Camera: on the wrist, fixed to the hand. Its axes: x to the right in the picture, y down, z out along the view.
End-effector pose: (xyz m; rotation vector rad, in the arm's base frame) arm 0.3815 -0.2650 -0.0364 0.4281 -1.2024 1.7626
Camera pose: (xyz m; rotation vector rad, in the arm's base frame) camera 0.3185 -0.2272 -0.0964 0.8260 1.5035 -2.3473
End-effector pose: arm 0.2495 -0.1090 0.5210 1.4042 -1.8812 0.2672
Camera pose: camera 0.1970 -0.0576 0.5809 -0.3843 -2.4069 0.7943
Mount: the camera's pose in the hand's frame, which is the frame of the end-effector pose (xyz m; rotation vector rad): 0.0085 0.0817 -0.0474 -0.1913 0.1028 1.5092
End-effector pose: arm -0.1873 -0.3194 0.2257 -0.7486 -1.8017 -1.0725
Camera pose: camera -0.1059 -0.3250 0.2740 -1.6827 -0.5991 -0.2009
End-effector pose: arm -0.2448 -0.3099 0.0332 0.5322 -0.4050 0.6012
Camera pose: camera -0.2797 -0.2219 0.0285 -0.0958 -0.7322 1.9989
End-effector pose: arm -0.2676 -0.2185 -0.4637 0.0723 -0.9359 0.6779
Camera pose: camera -0.2764 -0.1333 -0.5044 -0.9193 -0.8359 1.9318
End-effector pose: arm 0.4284 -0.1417 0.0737 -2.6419 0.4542 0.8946
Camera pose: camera 0.4278 -0.2354 0.0886 1.6530 -2.0436 -0.8563
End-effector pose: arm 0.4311 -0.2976 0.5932 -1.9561 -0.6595 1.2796
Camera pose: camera 0.4813 -0.3557 0.5376 2.2350 -0.8830 -1.5567
